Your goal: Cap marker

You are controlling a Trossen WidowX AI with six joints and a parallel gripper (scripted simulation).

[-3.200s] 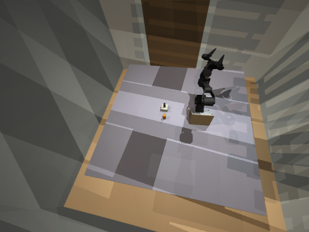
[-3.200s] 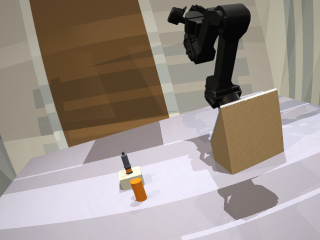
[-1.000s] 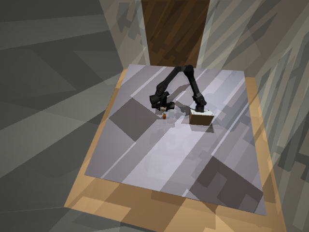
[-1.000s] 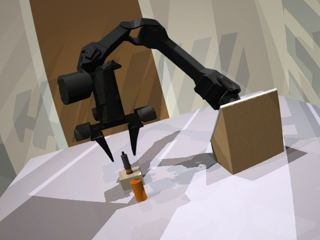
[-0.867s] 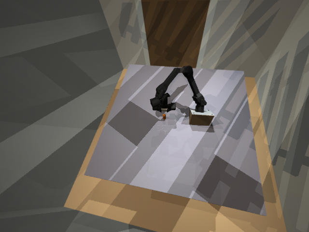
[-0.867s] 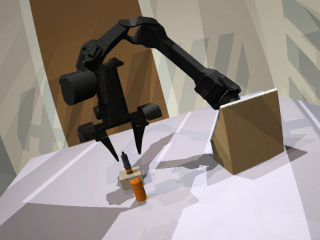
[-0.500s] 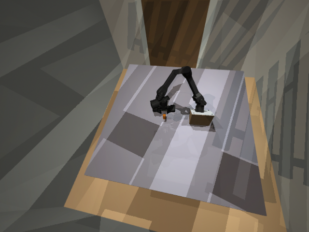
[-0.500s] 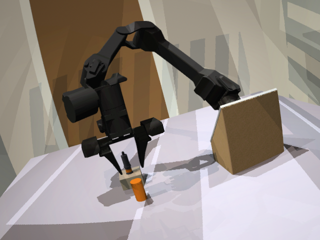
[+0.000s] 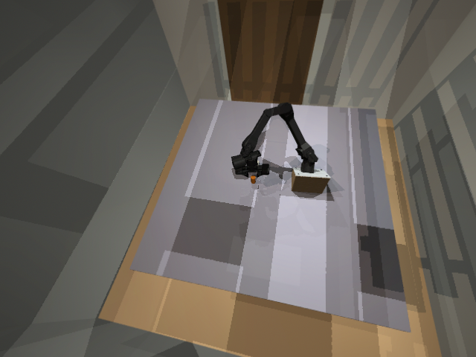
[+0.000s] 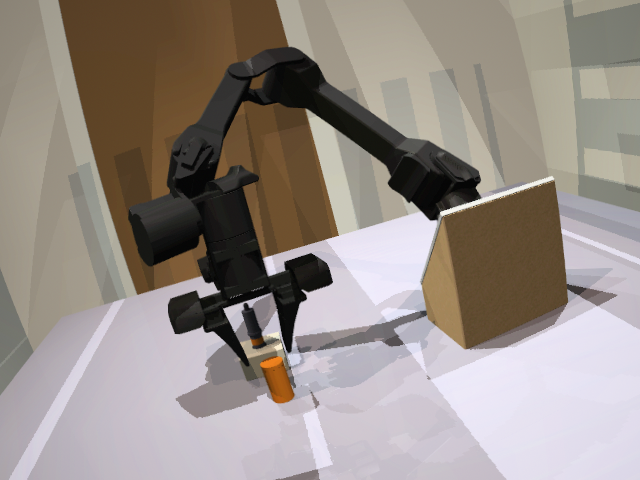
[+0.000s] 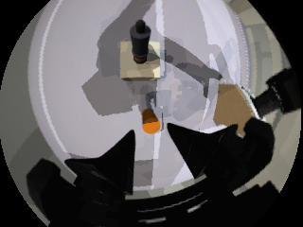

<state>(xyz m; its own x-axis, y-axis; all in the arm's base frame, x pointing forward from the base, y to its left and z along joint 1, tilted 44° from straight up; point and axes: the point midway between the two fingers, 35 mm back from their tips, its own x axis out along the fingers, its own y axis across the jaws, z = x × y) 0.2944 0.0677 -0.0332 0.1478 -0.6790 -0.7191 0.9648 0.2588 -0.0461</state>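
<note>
Now: gripper tip 30 mm above the orange cap. From my gripper tip the other things lie so: pale holder block: 100 mm to the right, 40 mm below, 20 mm ahead.
</note>
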